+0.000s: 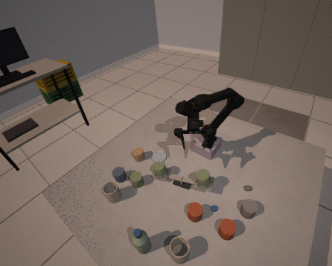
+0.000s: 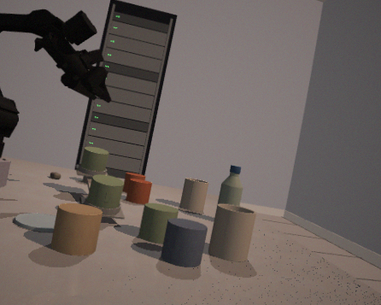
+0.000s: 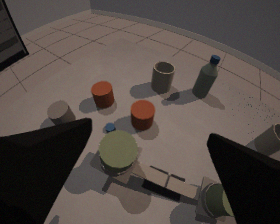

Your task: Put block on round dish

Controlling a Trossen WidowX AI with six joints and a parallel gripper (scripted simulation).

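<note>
Now: the pale green block 24 cm below my gripper tip, 19 cm to the right of it and 3 cm ahead of it. Also, from my gripper tip: small balance 24 cm below, 6 cm to the right, 3 cm ahead; pale round dish 28 cm to the right, 27 cm below, 9 cm behind; grey cup 31 cm to the left, 24 cm below, 3 cm ahead.
</note>
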